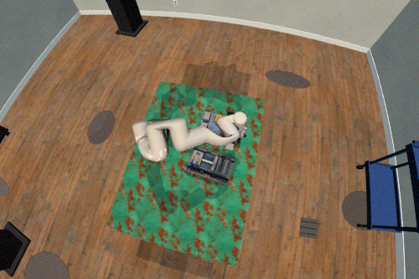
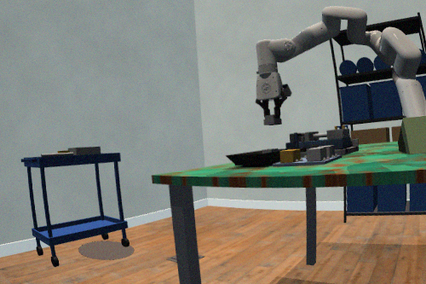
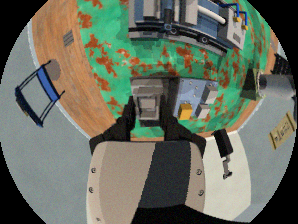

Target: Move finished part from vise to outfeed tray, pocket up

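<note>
Now: hand 160 mm past the yellow block, 150 mm to the right of it and 150 mm above it. From my hand the other things lie so: vise: 100 mm behind, 190 mm to the right, 140 mm below; then blue-grey plate: 200 mm behind, 100 mm to the left, 170 mm below.
</note>
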